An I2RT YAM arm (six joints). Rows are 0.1 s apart.
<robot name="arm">
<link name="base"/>
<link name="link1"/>
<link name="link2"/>
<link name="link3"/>
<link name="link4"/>
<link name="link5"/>
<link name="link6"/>
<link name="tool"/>
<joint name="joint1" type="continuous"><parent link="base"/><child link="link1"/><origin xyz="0 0 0.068"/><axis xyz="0 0 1"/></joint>
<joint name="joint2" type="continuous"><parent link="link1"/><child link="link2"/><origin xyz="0.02 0.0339 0.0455"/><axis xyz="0 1 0"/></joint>
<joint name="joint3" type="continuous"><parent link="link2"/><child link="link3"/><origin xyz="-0.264 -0.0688 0"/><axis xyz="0 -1 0"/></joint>
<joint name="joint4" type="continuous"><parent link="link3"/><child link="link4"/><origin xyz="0.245 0.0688 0.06"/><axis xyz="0 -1 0"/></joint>
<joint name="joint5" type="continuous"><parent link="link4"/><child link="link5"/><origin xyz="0.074 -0.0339 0.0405"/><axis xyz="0 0 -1"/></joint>
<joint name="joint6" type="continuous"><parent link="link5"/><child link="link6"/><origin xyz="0.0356 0 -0.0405"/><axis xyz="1 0 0"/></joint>
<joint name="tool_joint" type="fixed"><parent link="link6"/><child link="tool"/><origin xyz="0 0 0" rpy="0 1.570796 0"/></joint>
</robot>
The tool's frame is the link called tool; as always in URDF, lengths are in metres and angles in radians. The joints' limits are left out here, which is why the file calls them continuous.
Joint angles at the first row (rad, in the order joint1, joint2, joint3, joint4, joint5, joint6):
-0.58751 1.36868 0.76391 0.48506 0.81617 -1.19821
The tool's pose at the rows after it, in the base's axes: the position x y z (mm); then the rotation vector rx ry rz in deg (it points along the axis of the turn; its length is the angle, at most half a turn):
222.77 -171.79 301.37 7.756 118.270 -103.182
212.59 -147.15 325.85 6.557 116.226 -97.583
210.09 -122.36 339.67 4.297 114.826 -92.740
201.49 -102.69 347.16 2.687 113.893 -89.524
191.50 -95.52 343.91 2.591 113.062 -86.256
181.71 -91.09 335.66 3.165 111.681 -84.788
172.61 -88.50 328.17 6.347 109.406 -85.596
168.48 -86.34 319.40 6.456 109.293 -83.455
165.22 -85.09 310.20 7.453 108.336 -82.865
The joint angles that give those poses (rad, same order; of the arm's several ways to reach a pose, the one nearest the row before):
-0.56922 1.23858 0.80355 0.30574 0.76423 -1.11694
-0.51269 1.12490 0.83894 0.14302 0.73790 -1.04647
-0.42839 1.06016 0.86668 0.03399 0.74095 -0.99274
-0.36382 0.99268 0.86979 -0.04741 0.75010 -0.95732
-0.35283 0.93740 0.83766 -0.07666 0.71955 -0.91737
-0.35127 0.88218 0.77942 -0.05839 0.70255 -0.89893
-0.35126 0.83307 0.71800 -0.00620 0.72864 -0.88671
-0.35129 0.80540 0.67972 -0.00614 0.70576 -0.85757
-0.35126 0.78248 0.63229 0.03031 0.70406 -0.84368

